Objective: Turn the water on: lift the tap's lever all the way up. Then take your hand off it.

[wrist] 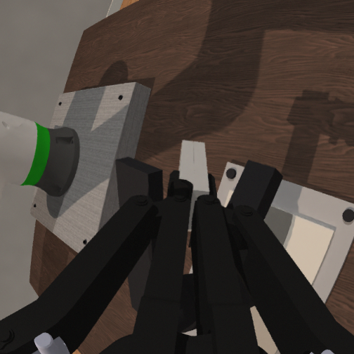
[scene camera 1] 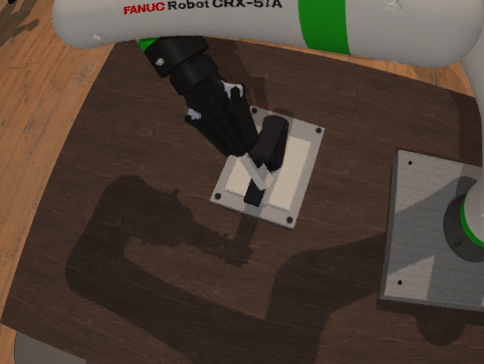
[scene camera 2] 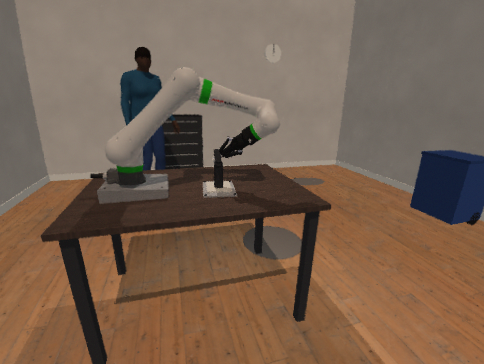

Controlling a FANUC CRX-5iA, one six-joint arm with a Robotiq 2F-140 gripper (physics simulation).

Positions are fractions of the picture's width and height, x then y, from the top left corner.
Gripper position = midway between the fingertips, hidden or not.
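Note:
You can see my gripper (scene camera 1: 0.55, 0.51), and the gripper's there in the wrist view (wrist: 0.54, 0.45) too.

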